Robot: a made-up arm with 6 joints.
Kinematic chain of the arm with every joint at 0, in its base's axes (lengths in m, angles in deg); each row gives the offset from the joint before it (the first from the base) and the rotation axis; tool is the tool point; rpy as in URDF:
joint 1: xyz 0 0 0.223 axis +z
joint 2: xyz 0 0 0 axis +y
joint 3: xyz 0.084 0 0.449 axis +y
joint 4: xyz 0.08 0 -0.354 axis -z
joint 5: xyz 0 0 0 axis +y
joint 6: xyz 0.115 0 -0.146 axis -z
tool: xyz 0 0 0 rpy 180 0 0
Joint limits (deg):
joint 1: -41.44..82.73
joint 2: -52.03..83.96
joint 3: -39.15..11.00
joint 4: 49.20..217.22
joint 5: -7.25..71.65
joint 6: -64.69..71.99
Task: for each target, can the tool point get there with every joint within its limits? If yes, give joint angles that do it. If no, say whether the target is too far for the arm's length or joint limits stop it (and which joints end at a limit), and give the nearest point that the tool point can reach.
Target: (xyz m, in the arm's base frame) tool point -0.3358 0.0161 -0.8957
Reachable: no: too far | nearest point -0.0436 0.2096 -0.2822 | short by 0.707 m
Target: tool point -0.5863 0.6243 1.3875
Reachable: no: too far | nearest point -0.0374 0.2394 0.7203 | short by 0.946 m
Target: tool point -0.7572 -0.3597 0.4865
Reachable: no: joint limits stop it (at a limit: joint 1, joint 2, joint 3, joint 5) | nearest point -0.1037 -0.0724 0.1983 | short by 0.770 m
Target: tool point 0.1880 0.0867 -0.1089
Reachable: yes | joints 43.86 64.38 -34.52 135.42 6.92 -0.89
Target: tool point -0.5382 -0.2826 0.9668
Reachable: no: joint limits stop it (at a limit: joint 1, joint 2, joint 3, joint 5) | nearest point 0.0577 -0.2050 0.7204 | short by 0.650 m
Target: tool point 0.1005 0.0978 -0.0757
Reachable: yes | joints 60.52 59.48 -17.96 89.33 26.00 -47.72
